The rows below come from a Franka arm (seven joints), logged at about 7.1 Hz.
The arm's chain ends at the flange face. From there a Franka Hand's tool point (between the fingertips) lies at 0.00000 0.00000 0.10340 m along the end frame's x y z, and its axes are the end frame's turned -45 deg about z.
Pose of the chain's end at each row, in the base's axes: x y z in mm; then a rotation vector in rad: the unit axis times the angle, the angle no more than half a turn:
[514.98 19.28 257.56 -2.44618 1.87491 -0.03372]
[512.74 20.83 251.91 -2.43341 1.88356 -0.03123]
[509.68 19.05 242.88 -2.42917 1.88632 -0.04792]
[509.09 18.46 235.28 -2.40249 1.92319 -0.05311]
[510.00 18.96 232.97 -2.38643 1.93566 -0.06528]
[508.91 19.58 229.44 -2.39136 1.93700 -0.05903]
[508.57 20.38 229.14 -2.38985 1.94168 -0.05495]
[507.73 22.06 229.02 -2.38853 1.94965 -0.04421]
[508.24 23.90 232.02 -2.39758 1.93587 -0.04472]
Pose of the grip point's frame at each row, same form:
[520.50 22.77 154.37 -2.98942 0.79927 -0.06643]
[518.46 24.79 148.74 -2.98065 0.81213 -0.06694]
[516.38 22.43 139.75 -2.98172 0.81740 -0.08337]
[515.99 21.37 132.15 -2.97219 0.86222 -0.08708]
[517.84 21.66 129.90 -2.96516 0.88090 -0.10107]
[516.12 22.19 126.33 -2.96852 0.87973 -0.09256]
[515.46 23.02 126.00 -2.96786 0.88435 -0.08775]
[513.82 24.83 125.84 -2.96698 0.89145 -0.07547]
[514.45 26.82 128.85 -2.97031 0.87524 -0.07691]

